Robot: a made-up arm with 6 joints.
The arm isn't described. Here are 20 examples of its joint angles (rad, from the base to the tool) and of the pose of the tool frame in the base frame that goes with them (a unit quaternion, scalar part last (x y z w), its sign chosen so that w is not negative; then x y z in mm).
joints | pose
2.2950 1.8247 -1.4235 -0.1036 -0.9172 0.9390 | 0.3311 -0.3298 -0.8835 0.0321 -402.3 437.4 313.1
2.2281 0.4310 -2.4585 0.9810 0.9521 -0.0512 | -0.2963 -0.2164 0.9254 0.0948 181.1 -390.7 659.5
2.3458 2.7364 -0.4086 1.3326 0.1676 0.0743 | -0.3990 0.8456 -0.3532 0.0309 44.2 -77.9 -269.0
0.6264 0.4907 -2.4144 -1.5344 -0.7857 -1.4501 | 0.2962 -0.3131 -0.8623 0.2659 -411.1 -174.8 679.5
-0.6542 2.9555 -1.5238 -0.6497 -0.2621 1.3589 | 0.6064 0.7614 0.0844 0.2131 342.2 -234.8 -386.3
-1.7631 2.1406 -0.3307 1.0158 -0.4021 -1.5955 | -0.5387 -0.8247 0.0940 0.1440 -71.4 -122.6 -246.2
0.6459 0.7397 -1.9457 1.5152 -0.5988 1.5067 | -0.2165 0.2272 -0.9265 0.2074 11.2 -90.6 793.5
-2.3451 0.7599 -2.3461 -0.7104 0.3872 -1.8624 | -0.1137 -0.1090 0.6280 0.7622 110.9 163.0 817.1
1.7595 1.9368 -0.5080 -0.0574 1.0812 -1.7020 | 0.8950 0.1674 0.0294 0.4124 -17.5 129.7 -160.3
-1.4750 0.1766 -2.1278 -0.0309 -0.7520 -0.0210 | -0.3822 -0.4264 -0.5687 0.5905 -51.0 561.9 569.0
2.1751 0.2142 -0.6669 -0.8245 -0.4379 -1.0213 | -0.2602 -0.2757 0.2287 0.8966 -146.4 135.1 523.8
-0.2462 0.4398 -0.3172 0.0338 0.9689 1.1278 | 0.6130 0.7389 0.1337 0.2459 272.7 -64.5 137.5
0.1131 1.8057 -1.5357 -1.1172 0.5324 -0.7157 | -0.5888 0.5839 -0.5191 0.2071 599.6 3.4 234.5
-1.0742 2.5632 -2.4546 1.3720 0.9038 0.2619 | 0.6224 0.4437 0.4508 0.4611 426.9 -560.2 211.1
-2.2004 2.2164 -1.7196 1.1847 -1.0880 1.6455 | 0.1436 -0.6472 -0.1853 0.7254 -459.6 -434.9 164.1
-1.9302 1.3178 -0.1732 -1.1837 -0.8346 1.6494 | 0.7526 0.3967 0.0158 0.5253 -8.1 -296.0 -53.6
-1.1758 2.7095 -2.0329 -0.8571 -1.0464 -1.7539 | -0.5351 0.3424 -0.7664 0.0951 345.2 -588.8 11.1
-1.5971 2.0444 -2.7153 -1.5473 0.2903 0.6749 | 0.2639 0.3215 -0.8757 0.2453 -53.5 -495.9 691.0
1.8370 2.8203 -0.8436 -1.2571 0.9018 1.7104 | -0.6040 0.6259 -0.4200 0.2590 81.1 102.0 -310.1
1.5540 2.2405 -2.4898 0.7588 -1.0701 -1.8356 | -0.1174 0.3264 0.0191 0.9377 94.4 565.3 541.4
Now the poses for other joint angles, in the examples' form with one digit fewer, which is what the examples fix.
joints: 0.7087 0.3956 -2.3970 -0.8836 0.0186 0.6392
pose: 0.121 -0.219 0.225 0.942 -375 -325 679
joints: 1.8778 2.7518 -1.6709 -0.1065 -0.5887 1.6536
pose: 0.146 -0.823 -0.539 0.107 -189 570 -204
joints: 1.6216 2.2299 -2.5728 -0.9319 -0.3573 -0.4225
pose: -0.451 -0.083 0.194 0.867 -71 619 551
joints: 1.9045 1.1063 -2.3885 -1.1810 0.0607 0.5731
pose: -0.098 0.061 0.598 0.793 7 4 863
